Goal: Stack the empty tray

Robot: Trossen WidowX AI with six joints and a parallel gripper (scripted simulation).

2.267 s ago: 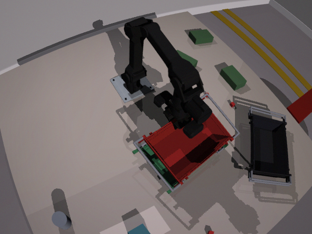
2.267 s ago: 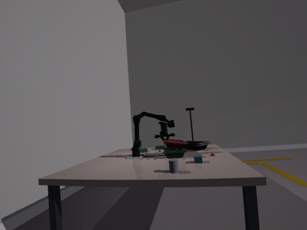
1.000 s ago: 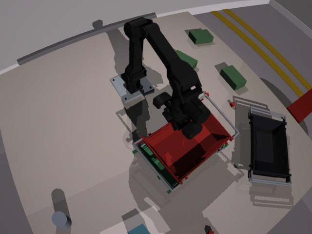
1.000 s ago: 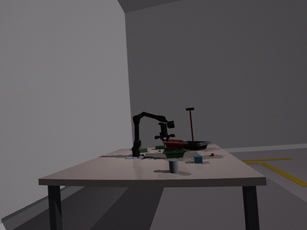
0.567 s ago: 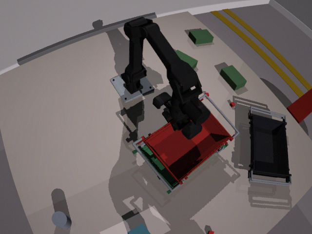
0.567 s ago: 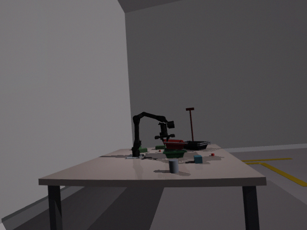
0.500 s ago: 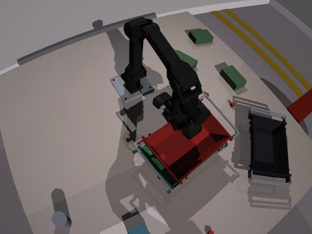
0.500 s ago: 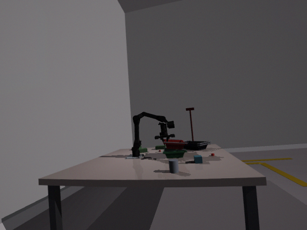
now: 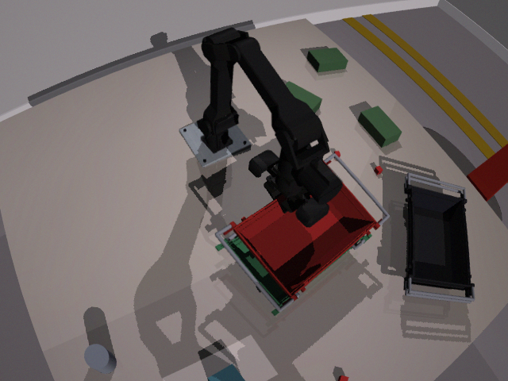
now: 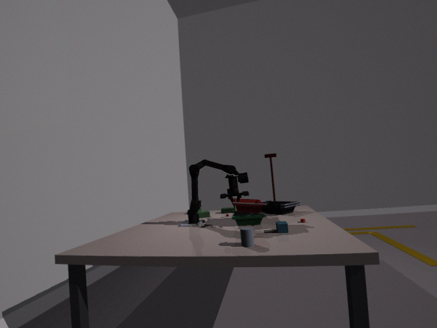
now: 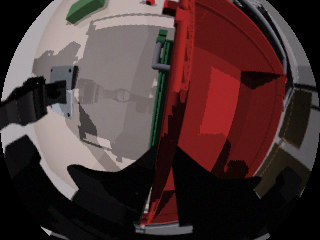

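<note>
My gripper tip is 8 cm short of the red tray and 2 cm below it. Round my gripper tip: blue block (23 cm ahead, 32 cm to the right, 7 cm below); then grey cylinder (5 cm ahead, 52 cm to the right, 6 cm below); then small red cube (39 cm ahead, 13 cm to the right, 9 cm below).
</note>
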